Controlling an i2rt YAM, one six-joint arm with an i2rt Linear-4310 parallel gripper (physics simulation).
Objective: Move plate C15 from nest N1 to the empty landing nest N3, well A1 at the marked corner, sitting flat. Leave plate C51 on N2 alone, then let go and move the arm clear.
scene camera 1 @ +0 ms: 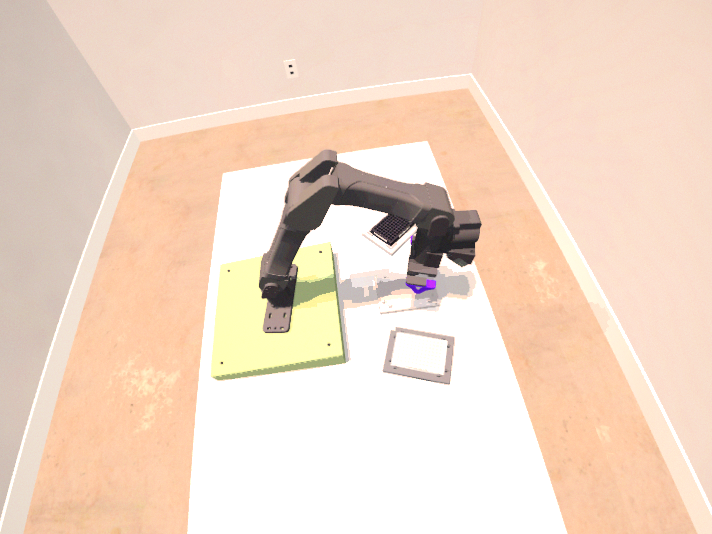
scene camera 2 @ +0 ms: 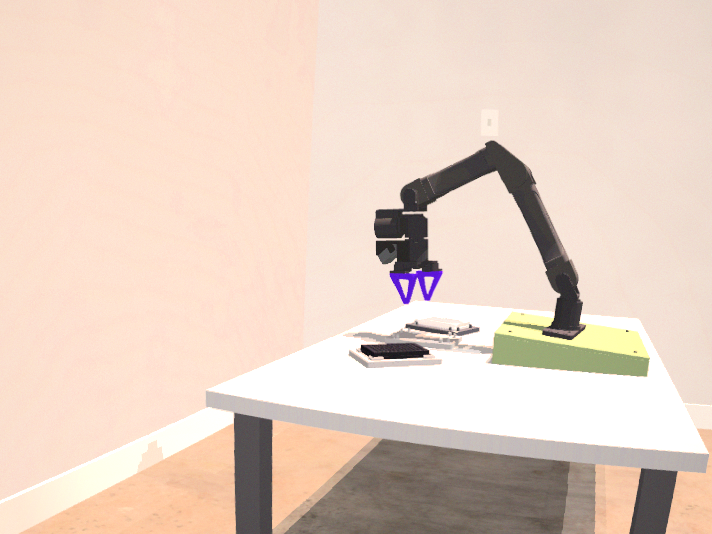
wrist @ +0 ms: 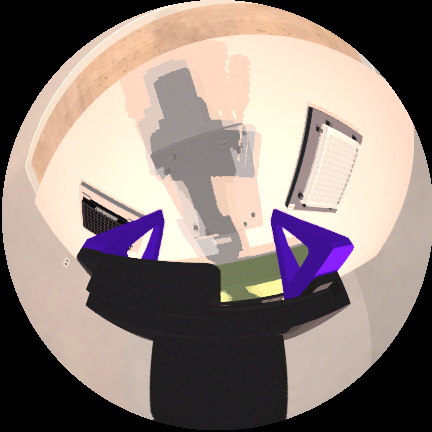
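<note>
My gripper (scene camera 1: 416,265) (scene camera 2: 416,300) (wrist: 217,214), with purple fingers, is open and empty, pointing down above the table over the empty pale nest (scene camera 1: 408,309) (scene camera 2: 445,343) (wrist: 232,195). The arm's shadow covers much of that nest. A white well plate (scene camera 1: 418,352) (scene camera 2: 441,325) (wrist: 332,167) rests on a dark grey nest (scene camera 1: 450,357) (scene camera 2: 471,329) (wrist: 306,165), to the right in the wrist view. A black well plate (scene camera 1: 392,228) (scene camera 2: 395,350) (wrist: 102,216) rests on a white nest (scene camera 1: 392,250) (scene camera 2: 402,362), partly behind a finger in the wrist view. Plate and nest labels are not readable.
The arm stands on a yellow-green base block (scene camera 1: 241,321) (scene camera 2: 569,356) on the white table (scene camera 1: 356,448) (scene camera 2: 460,396). The empty nest lies between the two loaded nests. Walls stand beyond the table.
</note>
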